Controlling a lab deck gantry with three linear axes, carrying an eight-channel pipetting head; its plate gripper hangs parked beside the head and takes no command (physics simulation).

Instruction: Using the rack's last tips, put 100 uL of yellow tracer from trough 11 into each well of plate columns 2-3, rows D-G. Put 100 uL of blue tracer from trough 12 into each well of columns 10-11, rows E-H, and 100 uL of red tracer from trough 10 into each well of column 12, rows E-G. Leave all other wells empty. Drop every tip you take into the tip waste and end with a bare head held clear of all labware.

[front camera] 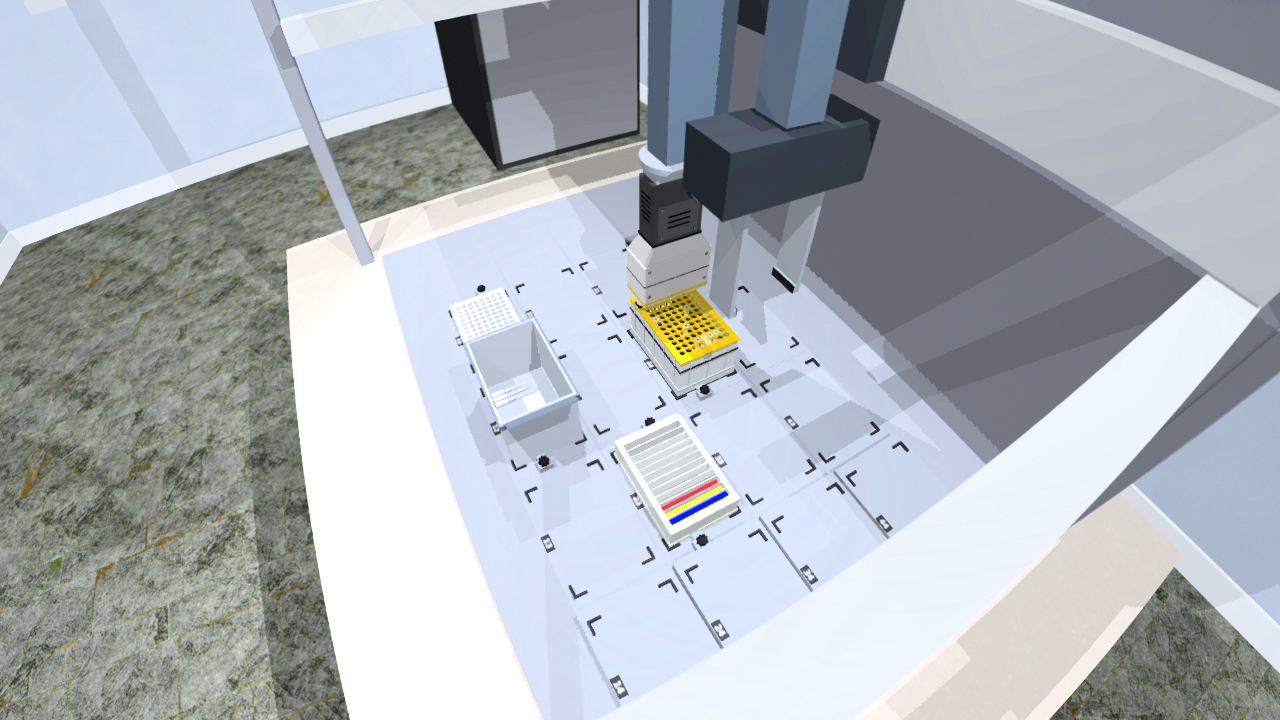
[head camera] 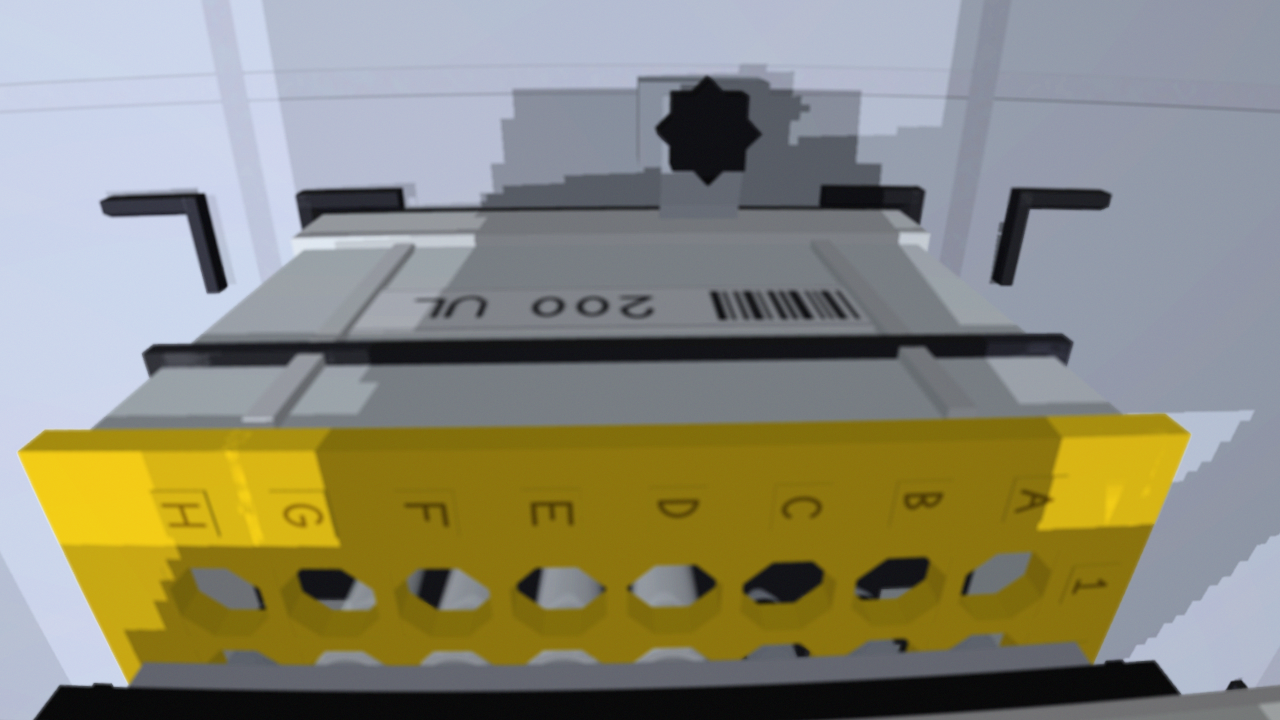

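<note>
The pipetting head (front camera: 667,259) (head camera: 608,702) is down at the back part of the yellow-topped tip rack (front camera: 684,326) (head camera: 608,465). Its barrels are hidden. In the head camera, column 1 shows no tips; pale shapes show in column 2, rows D-G, at the head's edge. Whether tips are on the barrels cannot be told. Several white tips (front camera: 707,339) show near the rack's front. The trough block (front camera: 640,484) holds red (front camera: 690,495), yellow (front camera: 698,501) and blue (front camera: 699,507) tracer. The white plate (front camera: 484,313) shows no visible colour. The parked plate gripper (front camera: 754,294) hangs open and empty beside the head.
The tip waste bin (front camera: 561,368) stands directly in front of the plate, with several pale tips inside. A dark knob (front camera: 704,390) (head camera: 708,130) shows beside the rack in each view. Raised black corner brackets (head camera: 1011,232) mark the deck positions. A dark gantry block (front camera: 778,170) is above the gripper.
</note>
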